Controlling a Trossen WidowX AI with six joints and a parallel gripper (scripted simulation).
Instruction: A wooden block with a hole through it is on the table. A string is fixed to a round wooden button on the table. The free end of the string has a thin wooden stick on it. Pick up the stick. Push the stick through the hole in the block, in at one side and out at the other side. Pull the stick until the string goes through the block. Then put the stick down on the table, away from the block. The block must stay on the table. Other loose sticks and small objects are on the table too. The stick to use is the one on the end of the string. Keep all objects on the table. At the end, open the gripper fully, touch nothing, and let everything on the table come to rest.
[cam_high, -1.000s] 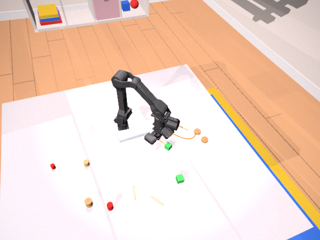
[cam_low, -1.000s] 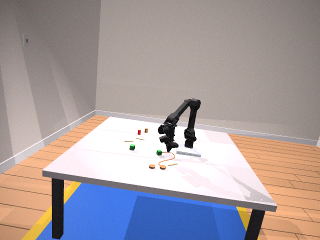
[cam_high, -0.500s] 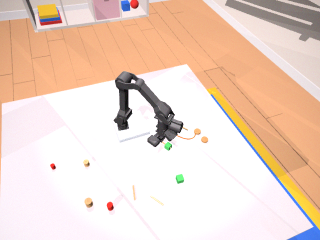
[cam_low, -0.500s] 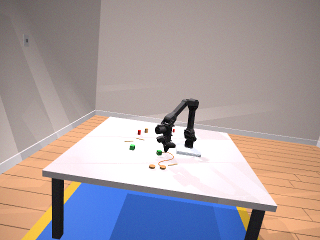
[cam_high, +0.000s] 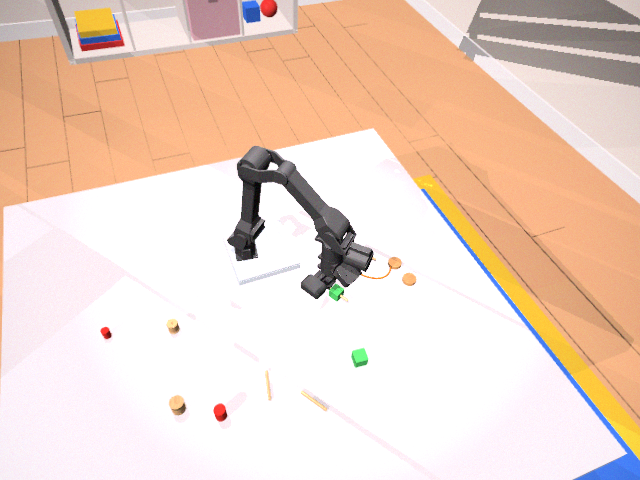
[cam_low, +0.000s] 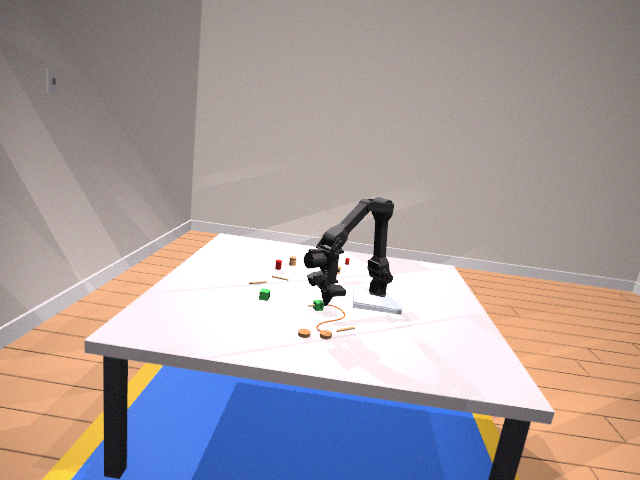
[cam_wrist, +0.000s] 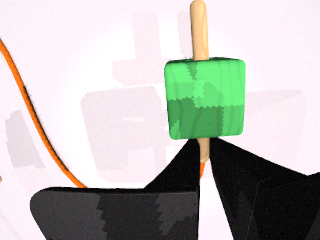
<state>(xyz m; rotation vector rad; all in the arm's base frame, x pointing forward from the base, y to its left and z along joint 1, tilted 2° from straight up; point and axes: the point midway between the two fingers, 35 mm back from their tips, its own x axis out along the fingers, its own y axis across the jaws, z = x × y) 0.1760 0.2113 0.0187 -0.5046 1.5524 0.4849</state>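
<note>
Right now the green block is 20 mm to the left of my gripper tip and 20 mm ahead of it.
</note>
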